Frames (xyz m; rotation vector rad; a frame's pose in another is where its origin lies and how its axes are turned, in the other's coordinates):
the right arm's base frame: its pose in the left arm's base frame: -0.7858 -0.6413 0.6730 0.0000 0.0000 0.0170
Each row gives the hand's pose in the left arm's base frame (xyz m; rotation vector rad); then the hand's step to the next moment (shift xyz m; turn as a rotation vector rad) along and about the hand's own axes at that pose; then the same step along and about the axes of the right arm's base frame.
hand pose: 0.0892 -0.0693 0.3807 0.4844 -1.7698 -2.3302
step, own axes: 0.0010 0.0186 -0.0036 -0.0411 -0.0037 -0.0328
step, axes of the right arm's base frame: -0.0008 -0.0087 0.0168 0.0500 -0.0158 -0.0053
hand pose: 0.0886 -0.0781 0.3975 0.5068 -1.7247 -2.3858
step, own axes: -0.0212 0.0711 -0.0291 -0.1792 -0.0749 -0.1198
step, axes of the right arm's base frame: 0.0243 -0.0427 0.0627 0.2146 -0.0291 -0.0718
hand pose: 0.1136 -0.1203 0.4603 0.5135 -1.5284 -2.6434
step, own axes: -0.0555 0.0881 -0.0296 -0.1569 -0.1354 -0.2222
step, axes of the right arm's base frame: 0.0494 -0.0594 0.0758 0.2314 -0.0884 -0.1759
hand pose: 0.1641 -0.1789 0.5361 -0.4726 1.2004 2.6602
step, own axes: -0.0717 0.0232 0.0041 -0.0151 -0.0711 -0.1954
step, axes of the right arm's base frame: 0.0589 -0.0158 0.0445 0.0744 -0.1025 -0.1656
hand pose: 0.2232 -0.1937 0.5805 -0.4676 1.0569 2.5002
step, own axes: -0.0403 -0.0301 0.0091 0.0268 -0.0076 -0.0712
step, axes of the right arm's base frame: 0.0481 0.0165 0.0056 -0.0097 -0.0415 -0.0635
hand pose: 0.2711 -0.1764 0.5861 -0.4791 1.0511 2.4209
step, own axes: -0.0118 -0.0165 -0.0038 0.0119 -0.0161 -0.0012
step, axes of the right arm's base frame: 0.0192 0.0037 -0.0066 -0.0010 0.0120 -0.0160
